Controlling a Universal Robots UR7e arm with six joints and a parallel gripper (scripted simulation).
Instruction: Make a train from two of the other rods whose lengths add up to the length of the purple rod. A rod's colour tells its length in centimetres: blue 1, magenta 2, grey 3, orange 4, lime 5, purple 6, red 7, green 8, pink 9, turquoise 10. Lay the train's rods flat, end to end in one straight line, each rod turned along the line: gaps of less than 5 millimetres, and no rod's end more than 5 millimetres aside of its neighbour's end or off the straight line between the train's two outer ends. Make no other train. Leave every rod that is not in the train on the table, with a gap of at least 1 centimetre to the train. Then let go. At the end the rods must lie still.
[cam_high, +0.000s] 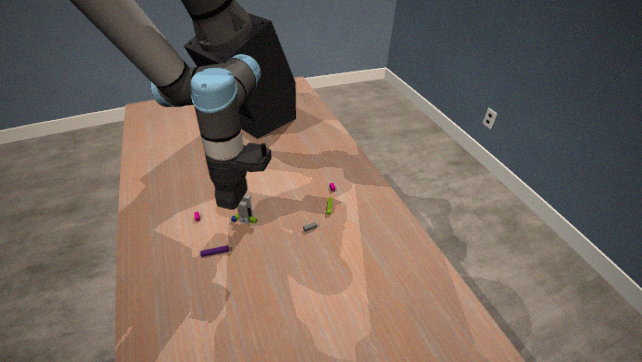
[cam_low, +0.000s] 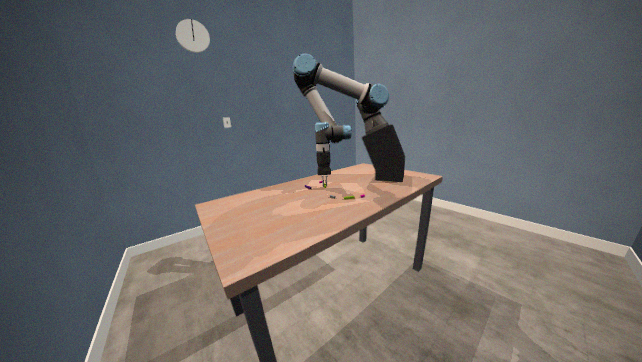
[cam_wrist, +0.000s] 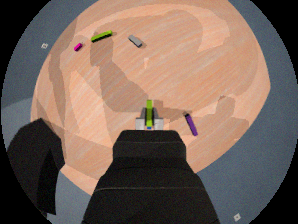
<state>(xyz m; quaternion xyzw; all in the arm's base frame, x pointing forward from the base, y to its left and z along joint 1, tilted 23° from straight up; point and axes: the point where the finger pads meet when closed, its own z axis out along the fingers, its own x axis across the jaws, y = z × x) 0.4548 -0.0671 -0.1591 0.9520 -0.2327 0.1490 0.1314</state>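
My gripper is now 20 mm past the blue rod, 30 mm to the left of it and 30 mm above it. The rest, counted from my hand: purple rod 70 mm ahead, 80 mm to the right, 30 mm below; then grey rod 50 mm ahead, 140 mm to the left, 30 mm below.
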